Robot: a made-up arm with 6 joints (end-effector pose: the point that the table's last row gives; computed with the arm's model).
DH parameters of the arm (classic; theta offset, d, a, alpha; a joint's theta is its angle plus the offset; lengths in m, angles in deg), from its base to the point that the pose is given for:
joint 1: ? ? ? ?
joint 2: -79.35 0 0.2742 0
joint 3: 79.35 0 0.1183 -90
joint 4: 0 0.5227 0 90
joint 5: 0 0 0.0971 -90
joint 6: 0 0.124 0 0
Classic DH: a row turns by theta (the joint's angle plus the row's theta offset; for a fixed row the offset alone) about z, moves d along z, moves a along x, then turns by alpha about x.
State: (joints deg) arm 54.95 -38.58 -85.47 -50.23 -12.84 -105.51
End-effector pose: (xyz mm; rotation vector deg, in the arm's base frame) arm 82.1 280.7 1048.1 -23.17 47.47 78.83
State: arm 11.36 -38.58 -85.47 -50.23 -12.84 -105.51
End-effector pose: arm 253.0 146.7 1048.1 -3.63 49.26 38.20
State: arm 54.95 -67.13 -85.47 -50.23 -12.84 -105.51
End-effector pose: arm -144.0 -41.7 1088.9 -15.61 17.30 80.56
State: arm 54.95 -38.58 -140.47 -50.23 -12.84 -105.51
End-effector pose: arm -257.6 -203.6 1162.3 -8.23 -10.43 78.97
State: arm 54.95 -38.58 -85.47 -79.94 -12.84 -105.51
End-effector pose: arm 78.8 321.9 1001.0 -38.31 41.92 51.70
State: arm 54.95 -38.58 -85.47 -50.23 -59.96 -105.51
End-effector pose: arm -3.8 203.4 998.1 -48.00 3.98 96.30
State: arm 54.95 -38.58 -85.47 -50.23 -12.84 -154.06
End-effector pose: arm 82.1 280.7 1048.1 -37.82 31.42 33.55
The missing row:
joint 1: 0 0.2948 0 -90
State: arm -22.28 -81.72 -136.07 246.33 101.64 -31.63
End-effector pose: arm -753.0 168.9 745.0 49.49 -106.61 39.65
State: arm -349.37 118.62 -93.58 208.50 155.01 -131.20
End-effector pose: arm 248.5 -21.5 -390.0 -61.33 21.20 -140.10
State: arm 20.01 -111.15 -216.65 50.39 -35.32 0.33
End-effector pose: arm -327.3 -242.9 -349.9 150.14 -30.62 10.41
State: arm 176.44 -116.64 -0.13 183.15 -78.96 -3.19
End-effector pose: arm -149.2 1.6 403.0 169.35 0.13 -58.19
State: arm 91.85 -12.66 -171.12 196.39 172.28 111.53
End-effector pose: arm 40.3 -261.8 965.9 5.21 177.45 -5.41
